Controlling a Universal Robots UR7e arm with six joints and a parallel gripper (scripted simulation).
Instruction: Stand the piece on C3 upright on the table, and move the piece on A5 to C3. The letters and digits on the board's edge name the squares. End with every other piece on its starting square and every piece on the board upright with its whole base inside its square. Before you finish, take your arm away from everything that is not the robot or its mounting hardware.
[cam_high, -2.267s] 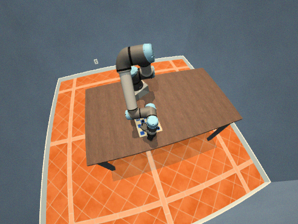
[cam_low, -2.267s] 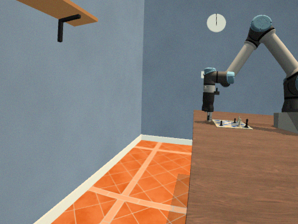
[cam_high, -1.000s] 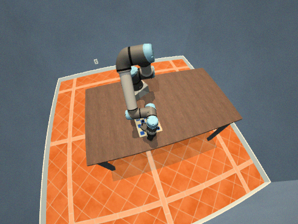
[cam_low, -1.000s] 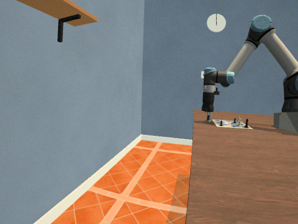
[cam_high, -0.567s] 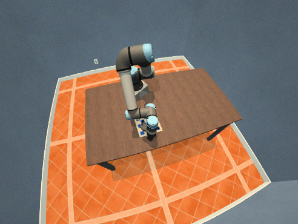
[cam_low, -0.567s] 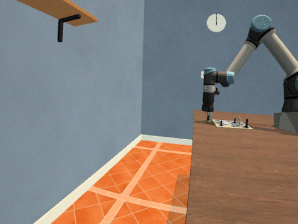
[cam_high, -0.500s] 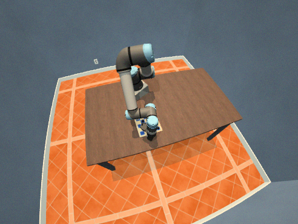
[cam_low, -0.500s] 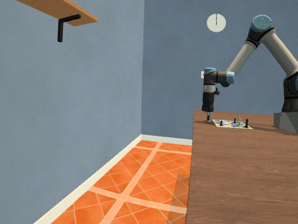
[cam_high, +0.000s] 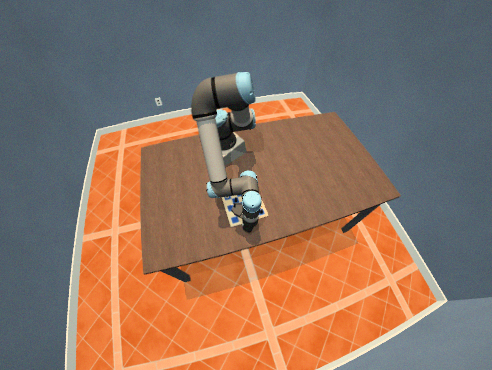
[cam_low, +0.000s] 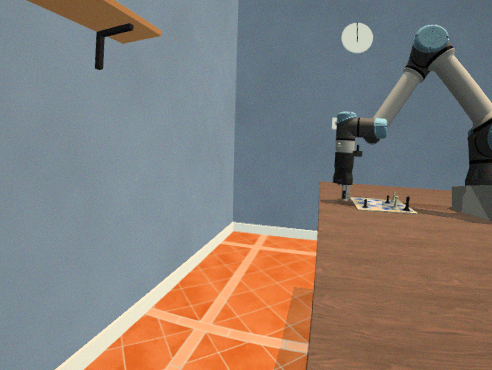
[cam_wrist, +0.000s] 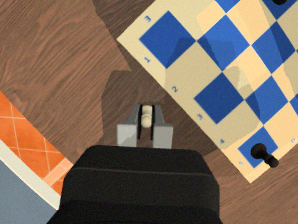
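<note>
My gripper is now 1 cm above the small white piece. From my hand the other things lie so: tall black piece: 24 cm behind, 6 cm to the left; then cream chessboard: 14 cm behind, 1 cm to the left, 2 cm below.
</note>
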